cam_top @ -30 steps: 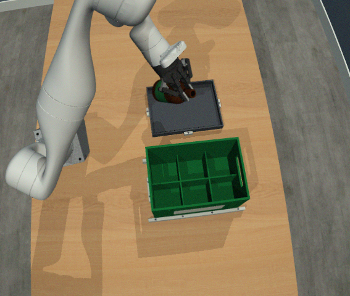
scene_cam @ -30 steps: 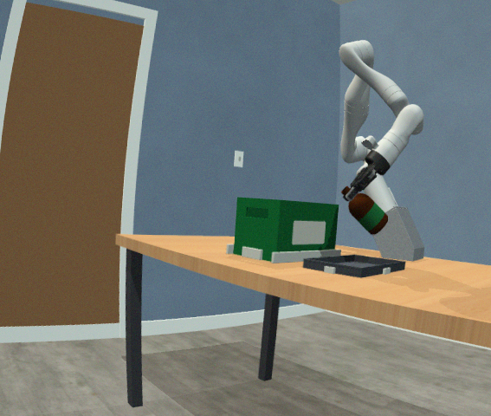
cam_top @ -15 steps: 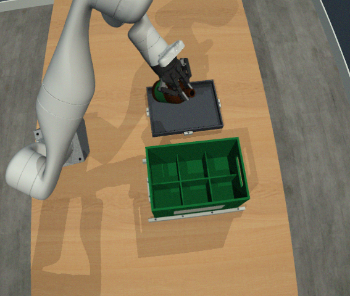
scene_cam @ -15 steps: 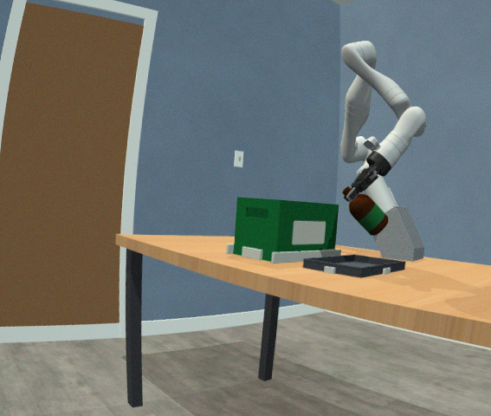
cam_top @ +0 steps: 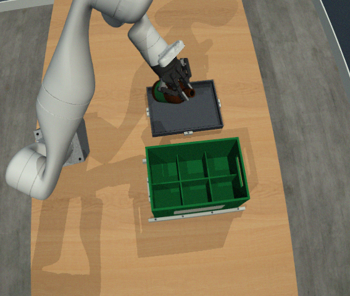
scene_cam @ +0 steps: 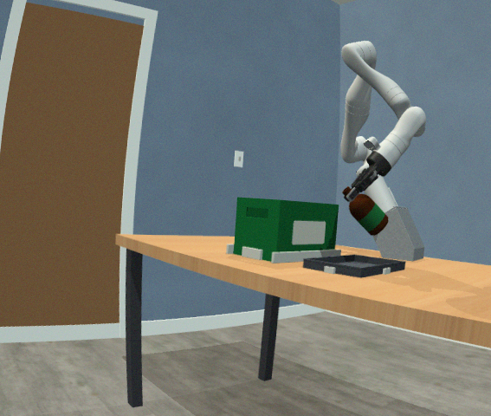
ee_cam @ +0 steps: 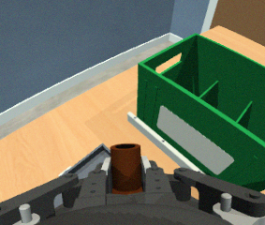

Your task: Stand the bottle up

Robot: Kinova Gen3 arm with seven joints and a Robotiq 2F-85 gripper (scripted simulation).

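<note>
Now: the brown bottle 3 cm behind my hand, 2 cm to the left of it and 4 cm below it. From my hand the other things lie so: green crate (3 cm ahead, 24 cm to the right, 12 cm below); then dark grey tray (5 cm to the left, 19 cm below).
</note>
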